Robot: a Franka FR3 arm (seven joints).
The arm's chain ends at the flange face. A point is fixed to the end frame.
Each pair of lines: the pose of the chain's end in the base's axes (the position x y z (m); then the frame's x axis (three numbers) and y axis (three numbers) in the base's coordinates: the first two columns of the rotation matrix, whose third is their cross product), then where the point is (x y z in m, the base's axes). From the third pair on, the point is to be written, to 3 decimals.
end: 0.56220 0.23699 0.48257 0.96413 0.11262 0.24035 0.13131 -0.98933 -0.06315
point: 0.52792 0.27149 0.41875
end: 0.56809 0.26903 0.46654 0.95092 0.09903 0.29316 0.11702 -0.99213 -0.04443
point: 0.53808 0.30332 0.40050
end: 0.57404 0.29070 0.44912 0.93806 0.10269 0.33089 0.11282 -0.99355 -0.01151
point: 0.547 0.323 0.381
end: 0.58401 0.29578 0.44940 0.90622 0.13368 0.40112 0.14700 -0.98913 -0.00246
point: 0.561 0.328 0.379
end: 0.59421 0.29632 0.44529 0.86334 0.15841 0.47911 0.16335 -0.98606 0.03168
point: 0.577 0.326 0.373
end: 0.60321 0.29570 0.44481 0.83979 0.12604 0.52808 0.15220 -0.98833 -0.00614
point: 0.590 0.329 0.373
